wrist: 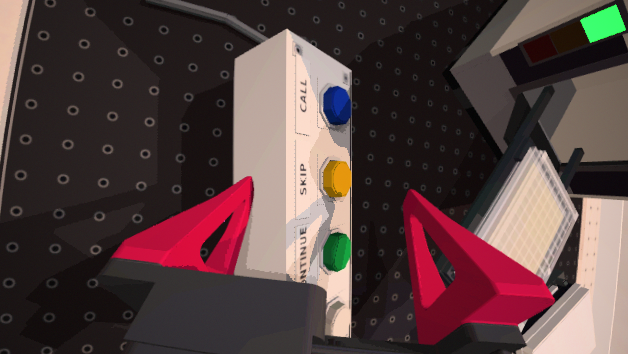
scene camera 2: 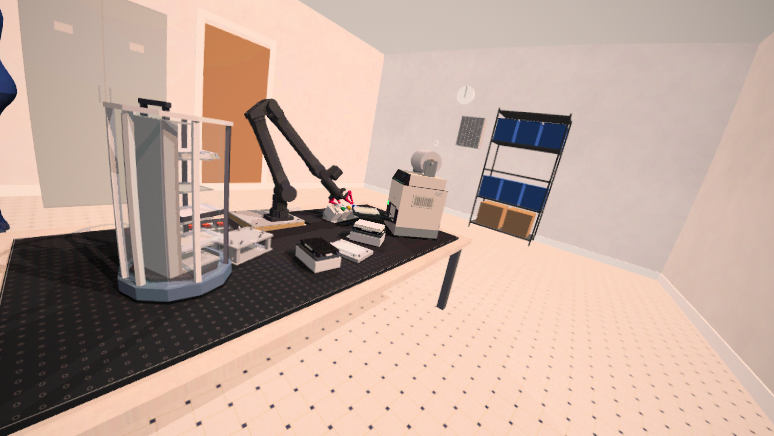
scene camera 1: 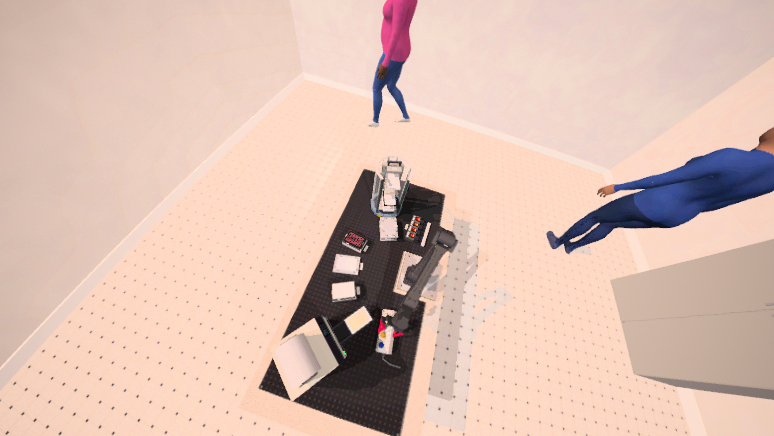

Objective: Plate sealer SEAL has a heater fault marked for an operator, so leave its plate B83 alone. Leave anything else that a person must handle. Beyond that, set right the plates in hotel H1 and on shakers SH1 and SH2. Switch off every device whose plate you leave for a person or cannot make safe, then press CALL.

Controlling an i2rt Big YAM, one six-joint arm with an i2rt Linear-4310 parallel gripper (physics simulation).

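Places are measured from the arm's base along level axes (x ahead, y left, z up), in centimetres.
Pixels of known places: gripper, fingertip midpoint: (wrist: pixel 328 190) (scene camera 2: pixel 346 205) (scene camera 1: pixel 385 334); arm's base, link origin: (scene camera 2: pixel 278 218) (scene camera 1: pixel 411 276).
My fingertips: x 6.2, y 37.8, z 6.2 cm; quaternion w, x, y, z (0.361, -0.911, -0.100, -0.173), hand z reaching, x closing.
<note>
For each thing: its top centre in the pictures, then the offset to it from my fingertips. "pt": a spot on its surface instead.
- white button box, top centre: (wrist: pixel 314 222) (scene camera 2: pixel 343 204) (scene camera 1: pixel 388 330) dx -0.8, dy -2.0, dz +0.5 cm
- blue CALL button, top centre: (wrist: pixel 342 102) dx +0.3, dy +5.8, dz -0.4 cm
- yellow SKIP button, top centre: (wrist: pixel 342 179) dx +1.0, dy +0.8, dz -0.4 cm
- green CONTINUE button, top centre: (wrist: pixel 342 255) dx +1.8, dy -4.1, dz -0.4 cm
- sealer, top centre: (scene camera 1: pixel 297 359) (scene camera 2: pixel 425 150) dx +32.3, dy +19.5, dz +37.7 cm
- pale plate, top centre: (wrist: pixel 534 240) (scene camera 2: pixel 366 209) (scene camera 1: pixel 358 319) dx +16.9, dy -1.7, dz +2.7 cm
- Hotel, top centre: (scene camera 2: pixel 173 103) (scene camera 1: pixel 395 166) dx +27.5, dy -85.5, dz +36.9 cm
- dark plate with red wells, top centre: (scene camera 2: pixel 319 244) (scene camera 1: pixel 354 239) dx +38.1, dy -47.0, dz -0.9 cm
- low device, top centre: (wrist: pixel 567 349) (scene camera 2: pixel 369 224) (scene camera 1: pixel 343 290) dx +31.2, dy -13.8, dz +0.4 cm
- white flat unit, top centre: (scene camera 2: pixel 349 246) (scene camera 1: pixel 346 263) dx +36.9, dy -30.6, dz -5.5 cm
- block with orange-red parts, surface spot: (scene camera 1: pixel 414 228) pt dx +1.4, dy -71.8, dz -2.6 cm
My gripper (scene camera 1: pixel 389 329) (scene camera 2: pixel 342 198) (wrist: pixel 328 190) is open and empty over the white button box (scene camera 2: pixel 336 214) (wrist: pixel 265 150). In the wrist view the blue CALL button (wrist: pixel 337 105) is beyond the fingertips, the yellow SKIP button (wrist: pixel 337 179) between them, and the green CONTINUE button (wrist: pixel 337 251) nearer. The sealer (scene camera 1: pixel 319 341) (scene camera 2: pixel 419 203) shows a green light (wrist: pixel 603 23); a pale plate (scene camera 1: pixel 358 320) (wrist: pixel 530 215) lies before it. Hotel (scene camera 2: pixel 167 205) stands at the other end. A dark plate with red wells (scene camera 1: pixel 354 239) sits on one low device; another low device (scene camera 1: pixel 343 291) carries a white top. Their labels are unreadable.
A white flat unit (scene camera 1: pixel 346 264) (scene camera 2: pixel 352 250) lies between the low devices. A white stand (scene camera 1: pixel 388 229) (scene camera 2: pixel 249 243) is beside the hotel, near a block with orange-red parts (scene camera 1: pixel 414 228). A person in pink (scene camera 1: pixel 398 32) and one in blue (scene camera 1: pixel 677 192) are off the table.
</note>
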